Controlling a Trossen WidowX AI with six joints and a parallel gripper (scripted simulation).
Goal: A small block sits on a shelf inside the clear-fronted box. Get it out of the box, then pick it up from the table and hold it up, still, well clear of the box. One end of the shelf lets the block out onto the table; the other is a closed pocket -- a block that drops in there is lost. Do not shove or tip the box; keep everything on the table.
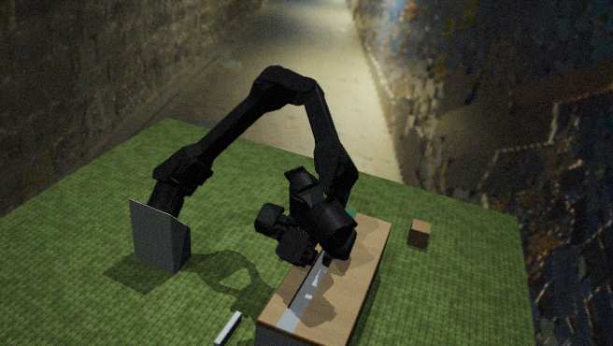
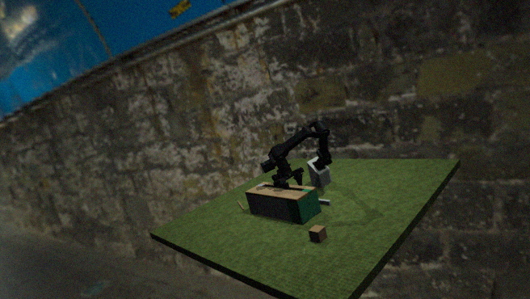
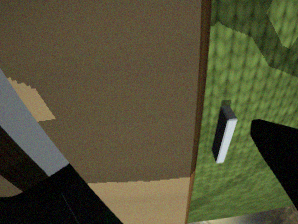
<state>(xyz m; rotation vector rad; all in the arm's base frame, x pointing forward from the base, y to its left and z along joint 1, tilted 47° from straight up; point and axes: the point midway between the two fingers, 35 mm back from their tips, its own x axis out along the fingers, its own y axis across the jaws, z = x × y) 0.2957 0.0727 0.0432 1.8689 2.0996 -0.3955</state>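
My gripper tip is 6 cm short of the tan block and 2 cm to the right of it. Round my gripper tip: wood-topped box 4 cm ahead, 4 cm to the right, 3 cm below.
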